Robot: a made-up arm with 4 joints.
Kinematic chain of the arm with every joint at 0, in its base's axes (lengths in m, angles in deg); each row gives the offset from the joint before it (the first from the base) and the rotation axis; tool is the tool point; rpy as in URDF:
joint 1: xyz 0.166 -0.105 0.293 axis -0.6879 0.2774 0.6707
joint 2: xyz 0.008 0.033 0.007 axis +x
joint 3: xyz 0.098 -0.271 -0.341 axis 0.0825 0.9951 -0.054
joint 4: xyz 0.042 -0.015 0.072 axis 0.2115 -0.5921 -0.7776
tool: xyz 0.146 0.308 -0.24 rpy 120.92 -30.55 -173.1
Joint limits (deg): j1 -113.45..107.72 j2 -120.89..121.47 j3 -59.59..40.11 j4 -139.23..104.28
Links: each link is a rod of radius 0.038 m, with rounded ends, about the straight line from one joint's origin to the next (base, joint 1, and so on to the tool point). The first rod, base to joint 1, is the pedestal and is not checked.
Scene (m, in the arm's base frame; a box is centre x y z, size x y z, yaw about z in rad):
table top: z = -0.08
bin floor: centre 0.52 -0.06 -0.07 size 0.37 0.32 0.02 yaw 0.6
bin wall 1: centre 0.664 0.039 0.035 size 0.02 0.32 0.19 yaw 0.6
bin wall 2: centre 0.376 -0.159 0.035 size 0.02 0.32 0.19 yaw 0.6
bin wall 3: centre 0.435 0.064 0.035 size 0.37 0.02 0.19 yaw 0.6
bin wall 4: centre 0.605 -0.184 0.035 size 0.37 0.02 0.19 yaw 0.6
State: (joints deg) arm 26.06 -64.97 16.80 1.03
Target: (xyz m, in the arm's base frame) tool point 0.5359 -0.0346 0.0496
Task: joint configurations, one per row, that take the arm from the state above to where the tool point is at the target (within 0.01 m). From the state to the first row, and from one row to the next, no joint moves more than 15 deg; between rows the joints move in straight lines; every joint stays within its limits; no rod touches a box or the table.
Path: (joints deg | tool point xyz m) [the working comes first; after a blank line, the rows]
Joints at the target: 66.47 -40.41 -40.00 27.48
Straight joint move there: touches bin wall 4.

1: 29.90 -70.48 5.50 8.11 | 0.6210 -0.4512 0.2078
2: 33.73 -76.00 -5.80 15.19 | 0.6800 -0.3376 0.2530
3: 37.57 -81.51 -17.11 22.26 | 0.6944 -0.2038 0.2756
4: 41.41 -87.03 -28.41 29.34 | 0.6607 -0.0709 0.2748
5: 47.67 -75.37 -31.31 28.88 | 0.6404 -0.0587 0.2125
6: 53.94 -63.72 -34.20 28.41 | 0.6124 -0.0481 0.1531
7: 60.20 -52.06 -37.10 27.95 | 0.5772 -0.0398 0.0984
8: 66.47 -40.41 -40.00 27.48 | 0.5359 -0.0346 0.0496

